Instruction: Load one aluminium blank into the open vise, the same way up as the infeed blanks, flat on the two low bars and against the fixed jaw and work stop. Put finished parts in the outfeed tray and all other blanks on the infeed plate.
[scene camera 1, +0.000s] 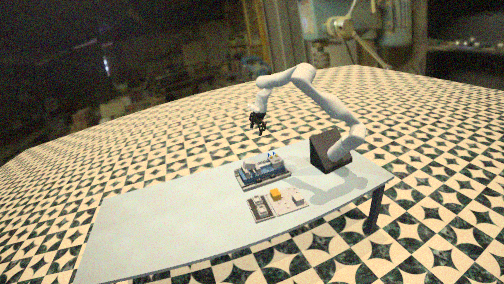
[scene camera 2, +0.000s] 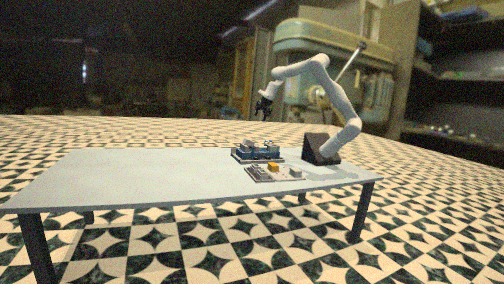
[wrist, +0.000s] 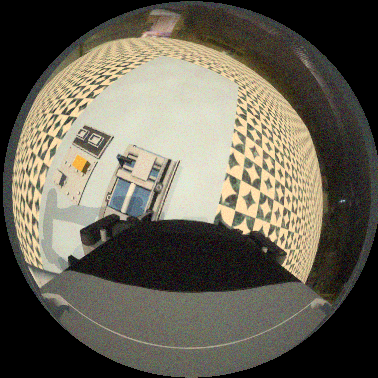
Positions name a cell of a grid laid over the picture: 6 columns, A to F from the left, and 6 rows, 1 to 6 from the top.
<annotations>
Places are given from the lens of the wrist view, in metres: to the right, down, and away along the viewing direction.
my gripper (wrist: C4): -0.01, 0.04, 0.15
pale infeed plate (wrist: B3): -0.40, -0.02, 0.29
</annotations>
